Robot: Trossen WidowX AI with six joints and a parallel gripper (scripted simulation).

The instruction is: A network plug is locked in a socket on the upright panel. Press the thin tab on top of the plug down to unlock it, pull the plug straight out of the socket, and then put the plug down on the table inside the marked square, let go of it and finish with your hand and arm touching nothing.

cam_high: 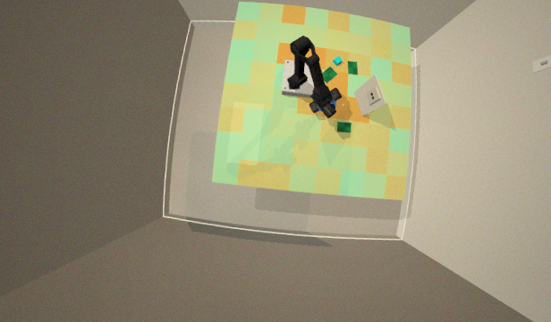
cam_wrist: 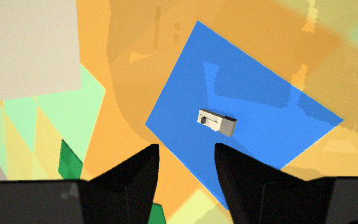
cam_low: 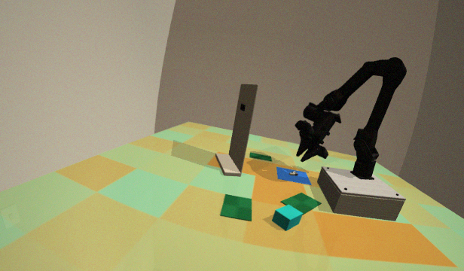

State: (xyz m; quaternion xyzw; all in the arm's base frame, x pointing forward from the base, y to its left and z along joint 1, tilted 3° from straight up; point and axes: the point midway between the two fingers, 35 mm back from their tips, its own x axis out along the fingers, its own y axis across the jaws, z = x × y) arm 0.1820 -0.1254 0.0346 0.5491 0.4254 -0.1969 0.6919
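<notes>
Now: the grey network plug 1 cm ahead of my gripper tip and 6 cm below it. From my gripper tip the other things lie so: upright beige panel (23 cm ahead, 1 cm to the right, 6 cm above); blue marked square (1 cm ahead, 1 cm to the left, 6 cm below).
</notes>
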